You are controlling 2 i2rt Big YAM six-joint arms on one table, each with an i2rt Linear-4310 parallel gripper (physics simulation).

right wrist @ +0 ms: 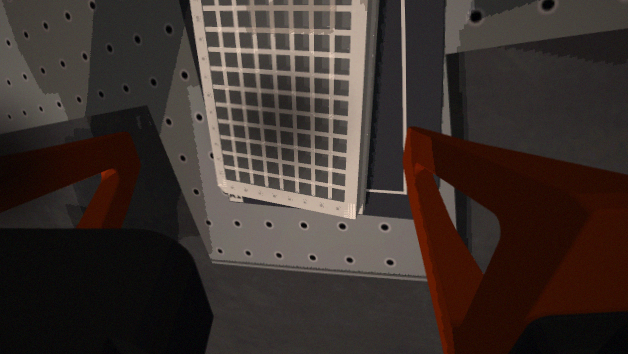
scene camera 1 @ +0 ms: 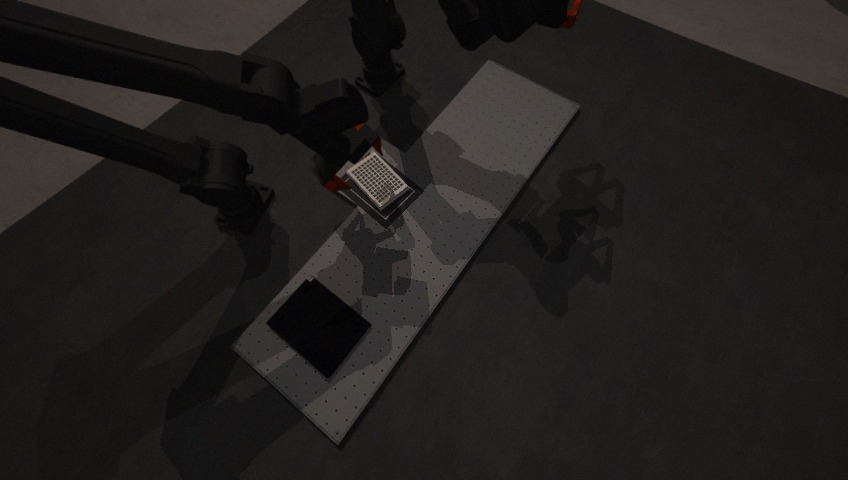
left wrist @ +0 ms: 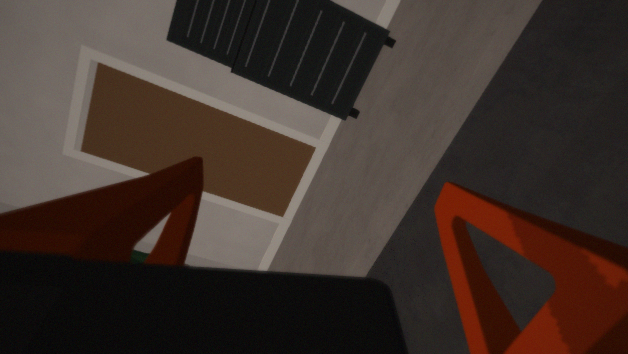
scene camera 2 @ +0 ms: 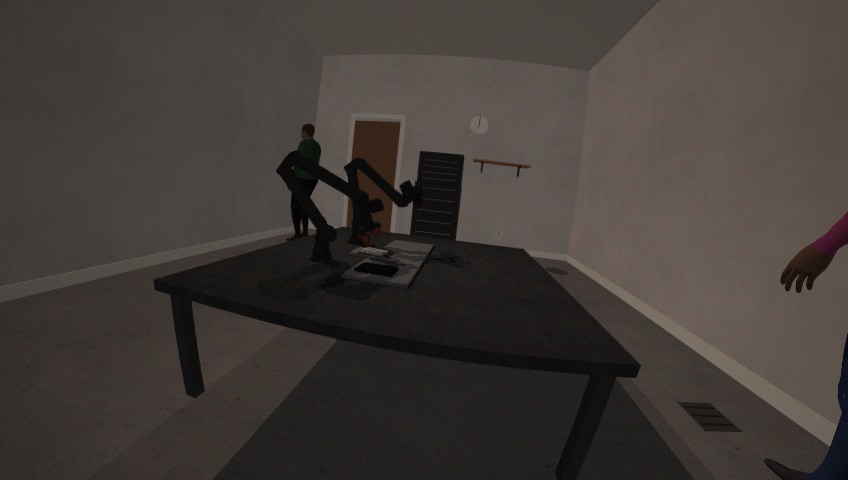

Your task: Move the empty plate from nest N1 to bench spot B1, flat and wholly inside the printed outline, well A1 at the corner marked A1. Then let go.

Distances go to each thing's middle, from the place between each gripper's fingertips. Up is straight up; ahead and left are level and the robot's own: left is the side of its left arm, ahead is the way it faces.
My right gripper is now 60 mm above the dark mat with printed outline [scene camera 1: 385, 217], 20 mm short of it and 10 mm to the right of it. The rest, counted from my right hand: black mat [scene camera 1: 318, 324]: 300 mm to the right, 120 mm ahead, 60 mm below.
Right now my left hand is 16 cm past the dark mat with printed outline, 41 cm to the left of it and 32 cm above it. Round my left hand: black mat 6 cm behind, 72 cm to the right, 32 cm below.
